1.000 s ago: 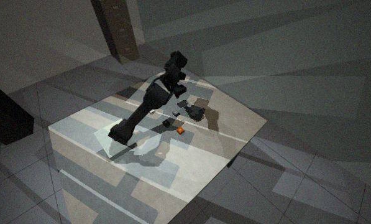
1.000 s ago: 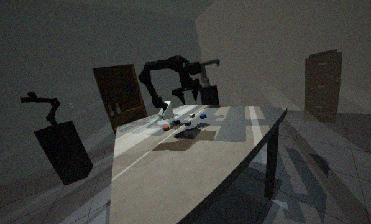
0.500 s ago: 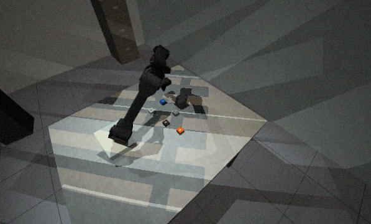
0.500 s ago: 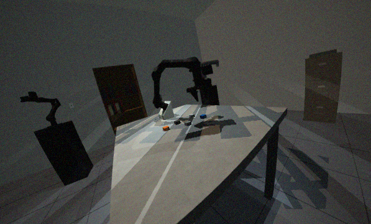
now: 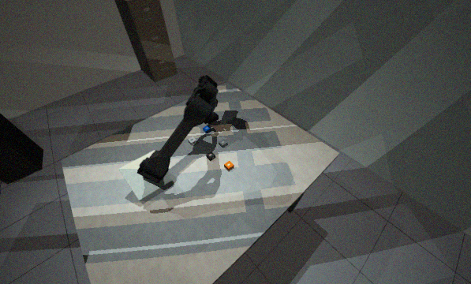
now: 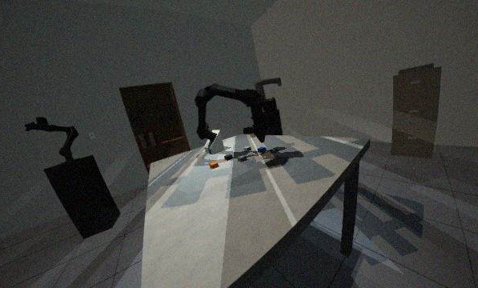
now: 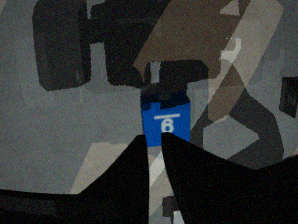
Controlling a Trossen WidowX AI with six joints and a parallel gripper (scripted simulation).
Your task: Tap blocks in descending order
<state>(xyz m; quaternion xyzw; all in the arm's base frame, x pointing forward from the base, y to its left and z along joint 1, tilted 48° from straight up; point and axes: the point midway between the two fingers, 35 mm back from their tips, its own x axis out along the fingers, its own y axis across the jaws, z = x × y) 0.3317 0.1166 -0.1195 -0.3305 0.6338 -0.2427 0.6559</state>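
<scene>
Now: the blue block 4 cm below my gripper tip and 1 cm to the right of it. From my gripper tip the other things lie so: black block: 18 cm to the right, 8 cm behind, 4 cm below; white block: 11 cm behind, 4 cm to the right, 4 cm below; grey block: 15 cm to the right, 4 cm below, 2 cm ahead.
</scene>
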